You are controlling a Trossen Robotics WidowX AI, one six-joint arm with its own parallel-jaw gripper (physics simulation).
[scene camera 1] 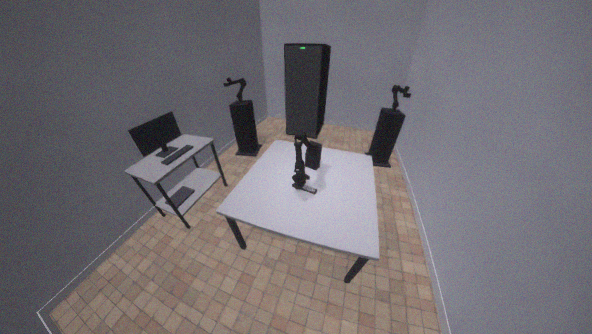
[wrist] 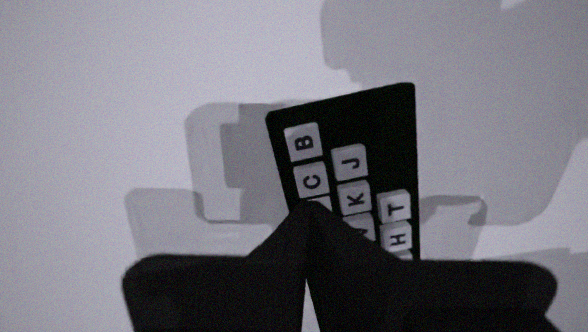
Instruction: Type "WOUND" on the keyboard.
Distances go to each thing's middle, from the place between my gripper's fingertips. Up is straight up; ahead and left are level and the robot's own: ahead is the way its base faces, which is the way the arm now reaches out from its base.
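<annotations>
My gripper is 5 cm to the right of the black keyboard (wrist: 383, 119) and 1 cm past it.
</annotations>
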